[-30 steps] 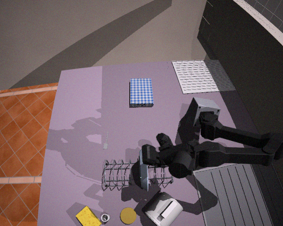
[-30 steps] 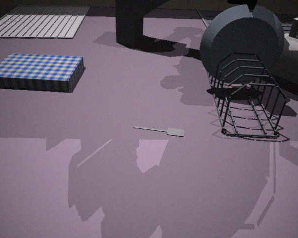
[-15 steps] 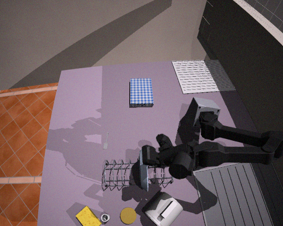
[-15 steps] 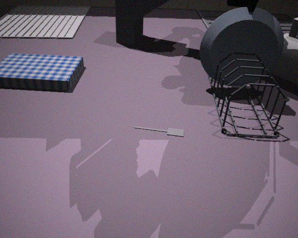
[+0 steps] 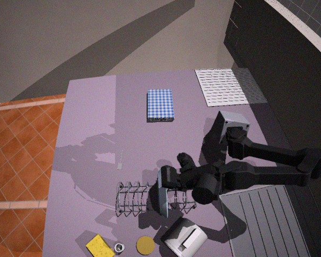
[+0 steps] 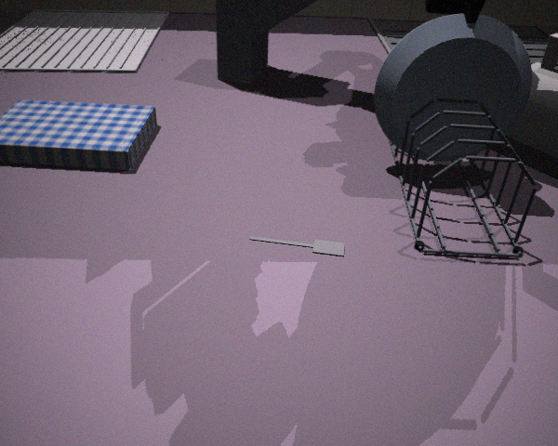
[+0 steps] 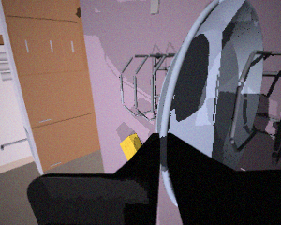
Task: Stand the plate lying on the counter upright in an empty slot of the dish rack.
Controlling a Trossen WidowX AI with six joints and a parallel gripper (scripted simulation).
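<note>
My gripper is now 110 mm above the pale blue plate and 30 mm short of it. Also, from my hand: small cup (220 mm to the left, 210 mm below, 180 mm ahead); then yellow disc (210 mm below, 200 mm to the left, 80 mm ahead); then white toaster (180 mm to the left, 160 mm below, 70 mm behind).
</note>
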